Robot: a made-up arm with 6 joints.
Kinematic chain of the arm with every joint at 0, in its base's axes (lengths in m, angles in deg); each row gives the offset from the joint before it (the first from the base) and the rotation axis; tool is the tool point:
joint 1: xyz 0 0 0.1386 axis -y
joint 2: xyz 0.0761 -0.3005 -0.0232 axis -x
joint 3: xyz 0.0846 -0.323 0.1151 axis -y
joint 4: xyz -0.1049 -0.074 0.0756 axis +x
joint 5: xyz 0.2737 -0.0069 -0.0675 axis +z
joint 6: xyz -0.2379 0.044 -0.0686 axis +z
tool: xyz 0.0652 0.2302 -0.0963
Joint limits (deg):
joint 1: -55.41..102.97
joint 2: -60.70..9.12
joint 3: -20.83..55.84
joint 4: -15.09..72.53
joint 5: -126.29..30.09
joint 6: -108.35..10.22
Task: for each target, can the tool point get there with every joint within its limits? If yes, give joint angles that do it. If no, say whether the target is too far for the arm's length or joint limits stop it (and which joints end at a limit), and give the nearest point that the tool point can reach.
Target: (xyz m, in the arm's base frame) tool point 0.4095 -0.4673 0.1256
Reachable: yes | joints 18.66 -39.23 21.24 -5.56 -18.14 -29.65
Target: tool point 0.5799 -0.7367 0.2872
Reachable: yes | joints 17.10 -47.46 42.21 9.49 -105.28 -7.83
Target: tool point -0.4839 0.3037 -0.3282
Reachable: no: joint limits stop it (at a limit: joint 1, joint 2, joint 3, joint 4, joint 6) | nearest point -0.0098 -0.1914 -0.2736 | short by 0.688 m
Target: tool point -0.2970 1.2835 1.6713
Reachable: no: too far | nearest point -0.1182 -0.2914 0.7487 | short by 1.834 m
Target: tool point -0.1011 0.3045 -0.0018
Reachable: no: joint limits stop it (at a limit: joint 1, joint 2, joint 3, joint 4, joint 6) | nearest point -0.0442 -0.2149 -0.1692 | short by 0.549 m
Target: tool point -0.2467 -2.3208 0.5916
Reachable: no: too far | nearest point -0.1497 -0.9569 0.6574 | short by 1.369 m
